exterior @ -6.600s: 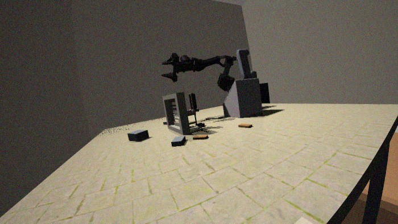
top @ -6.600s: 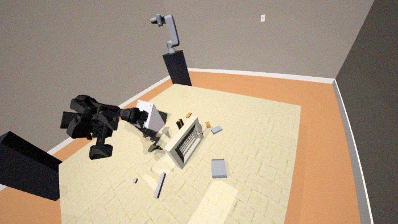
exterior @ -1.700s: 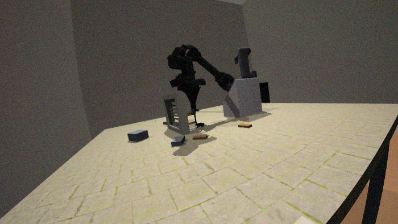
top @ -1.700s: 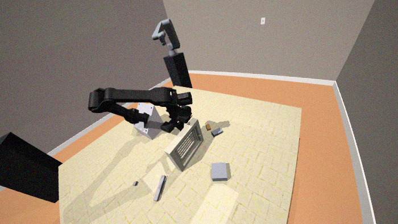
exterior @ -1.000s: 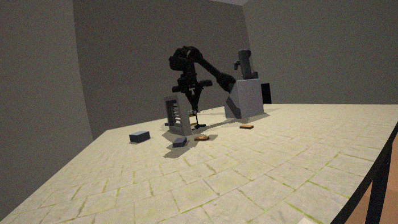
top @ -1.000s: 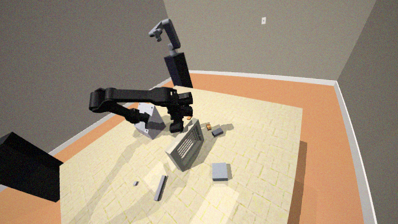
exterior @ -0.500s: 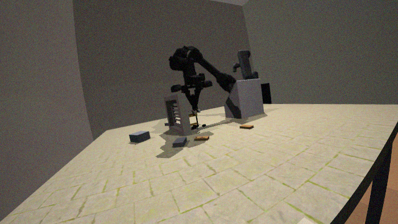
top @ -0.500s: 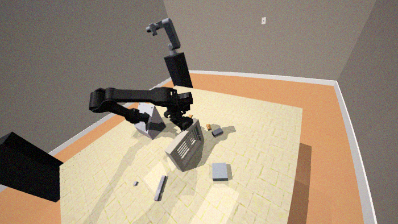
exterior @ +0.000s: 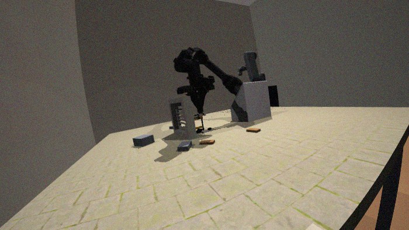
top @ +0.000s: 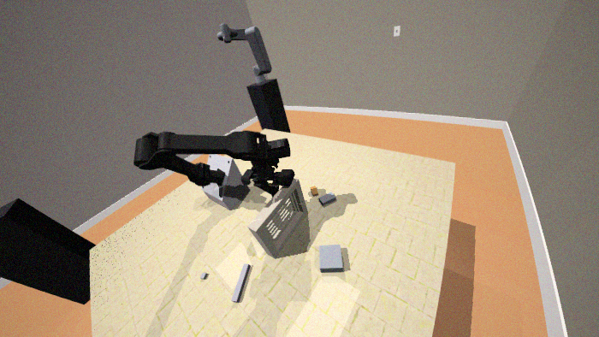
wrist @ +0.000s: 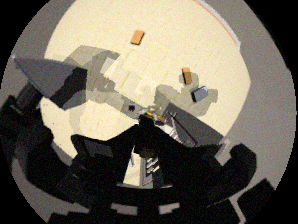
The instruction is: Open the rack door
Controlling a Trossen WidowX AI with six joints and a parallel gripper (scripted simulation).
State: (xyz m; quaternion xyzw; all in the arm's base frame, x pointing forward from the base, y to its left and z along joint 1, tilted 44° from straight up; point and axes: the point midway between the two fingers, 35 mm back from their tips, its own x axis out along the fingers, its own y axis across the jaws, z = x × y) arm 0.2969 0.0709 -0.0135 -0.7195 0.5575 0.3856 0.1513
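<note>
Now: gripper tip 1 cm to the left of the upright handle and 2 cm above it. Also, from my gripper tip: long grey bar 7 cm ahead, 28 cm to the right, 11 cm below.
</note>
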